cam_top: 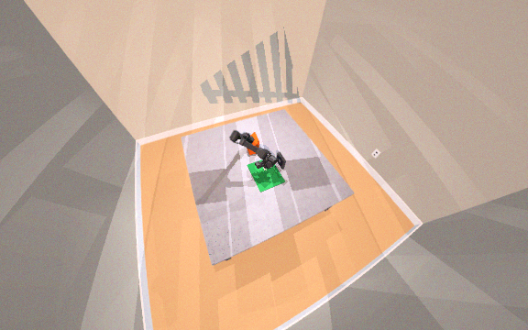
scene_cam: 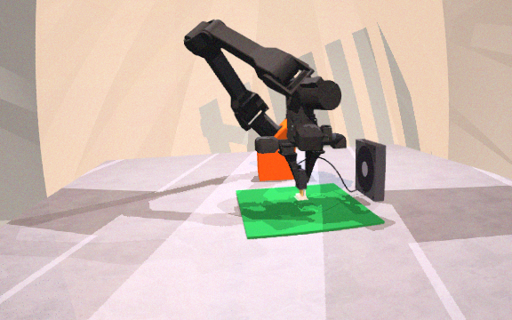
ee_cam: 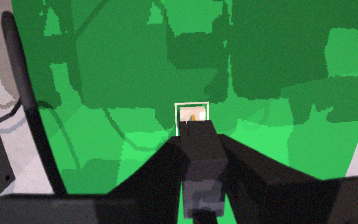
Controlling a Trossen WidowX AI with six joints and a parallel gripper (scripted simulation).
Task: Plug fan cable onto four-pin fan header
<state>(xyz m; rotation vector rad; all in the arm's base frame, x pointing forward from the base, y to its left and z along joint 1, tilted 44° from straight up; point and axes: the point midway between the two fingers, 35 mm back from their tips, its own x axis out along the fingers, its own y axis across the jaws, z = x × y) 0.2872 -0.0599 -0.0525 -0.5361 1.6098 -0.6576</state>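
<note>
The white four-pin header is 10 mm behind my gripper tip and 40 mm below it. The rest, counted from my gripper tip: dark fan plug: 10 mm behind, 10 mm above; green board: 40 mm ahead, 20 mm to the right, 50 mm below; black fan: 10 mm ahead, 150 mm to the left, 20 mm above.
</note>
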